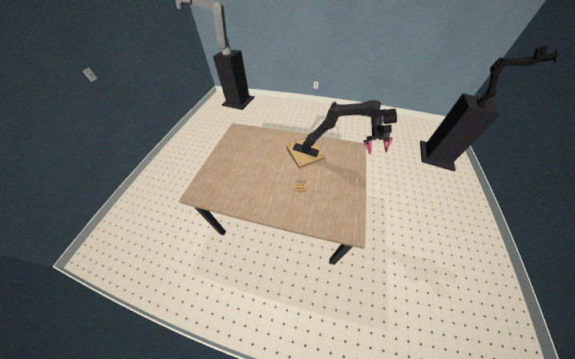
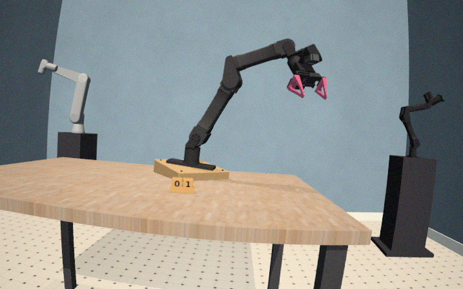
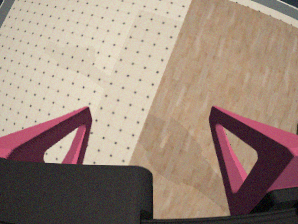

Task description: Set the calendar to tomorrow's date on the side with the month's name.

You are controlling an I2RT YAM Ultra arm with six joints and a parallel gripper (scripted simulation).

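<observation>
Now: the digit cube 190 mm ahead of my hand, 410 mm to the right of it and 310 mm below it. Also, from my hand: tan tray (180 mm ahead, 390 mm to the right, 320 mm below).
</observation>
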